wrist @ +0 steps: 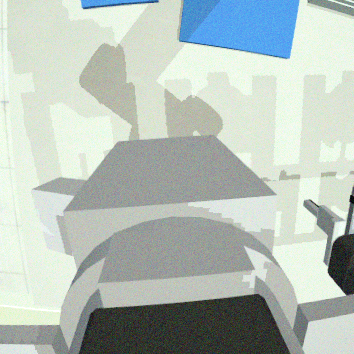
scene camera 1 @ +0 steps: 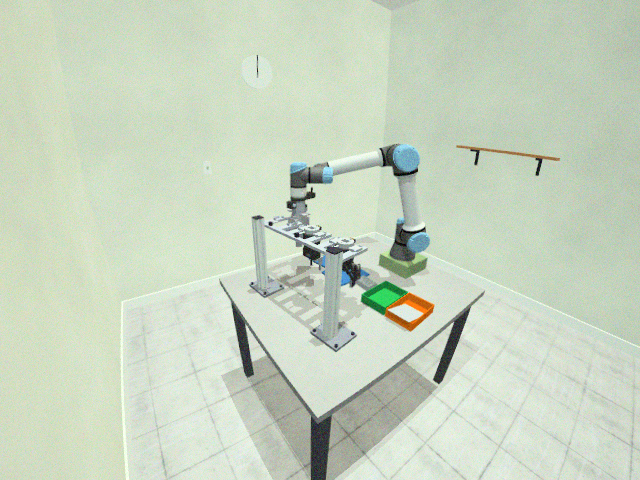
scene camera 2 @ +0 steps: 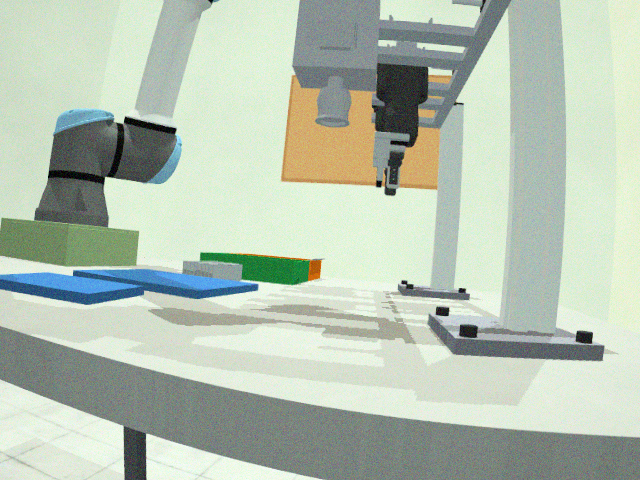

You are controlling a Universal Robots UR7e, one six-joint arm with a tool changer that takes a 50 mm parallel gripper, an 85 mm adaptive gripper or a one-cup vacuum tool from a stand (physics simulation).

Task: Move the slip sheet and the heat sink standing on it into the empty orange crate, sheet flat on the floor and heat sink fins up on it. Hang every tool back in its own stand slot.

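Pixels of known places: arm's base, origin of its link: (scene camera 1: 402,255) (scene camera 2: 71,224).
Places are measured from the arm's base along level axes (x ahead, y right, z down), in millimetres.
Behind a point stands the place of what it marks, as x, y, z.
Note:
The white slip sheet (scene camera 1: 405,312) {403, -273, 44} lies in the orange crate (scene camera 1: 412,325) {459, -340, 41} (scene camera 2: 314,269) {457, -260, 51}; in scene camera 2 a thin pale edge shows at the crate's rim, so I cannot tell whether it lies flat. The grey finned heat sink (scene camera 1: 367,282) {327, -2, 48} (scene camera 2: 212,270) {345, 60, 54} (wrist: 336,5) {353, 22, 55} stands on the table beside the green crate, outside the orange crate. My arm carries the grey vacuum tool (scene camera 1: 298,209) (scene camera 2: 332,121) {545, 269, -127}, cup down and with nothing on it, high over the table by the tool stand (scene camera 1: 260,253) {753, 302, -134} (scene camera 2: 535,155) {734, 344, -88}. In the wrist view its body hides the cup.
Two dark finger grippers hang in the stand; one (scene camera 1: 353,271) (scene camera 2: 397,103) {612, 131, -200} (wrist: 345,260) {608, 137, -179} is close beside my tool in scene camera 2. The green crate (scene camera 1: 383,296) {340, -115, 71} (scene camera 2: 273,269) {413, -65, 49} adjoins the orange crate. Two blue plates (scene camera 2: 67,285) {312, 362, 64} (scene camera 2: 165,281) {342, 209, 64} lie on the table.

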